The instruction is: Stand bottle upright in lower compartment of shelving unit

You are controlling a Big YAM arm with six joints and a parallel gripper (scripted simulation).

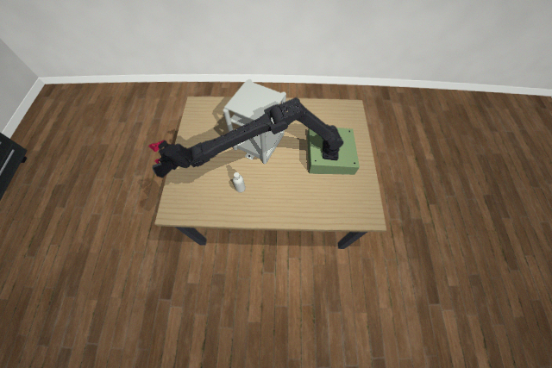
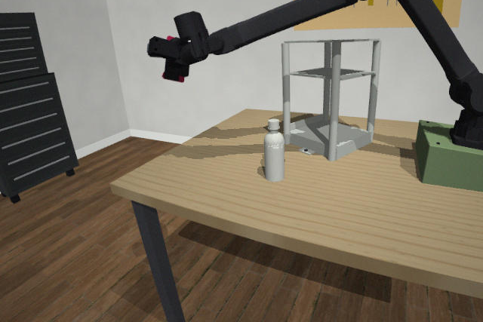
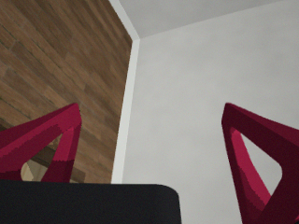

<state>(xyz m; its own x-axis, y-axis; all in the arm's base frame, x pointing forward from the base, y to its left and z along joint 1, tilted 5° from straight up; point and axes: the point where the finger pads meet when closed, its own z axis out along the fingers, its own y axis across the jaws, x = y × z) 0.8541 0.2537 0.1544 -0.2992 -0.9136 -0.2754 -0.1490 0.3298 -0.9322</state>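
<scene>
My gripper is now 370 mm past the white bottle, 210 mm above it and 10 mm to the left of it. Round my hand: shelving unit: 420 mm behind, 330 mm to the right, 140 mm below.
</scene>
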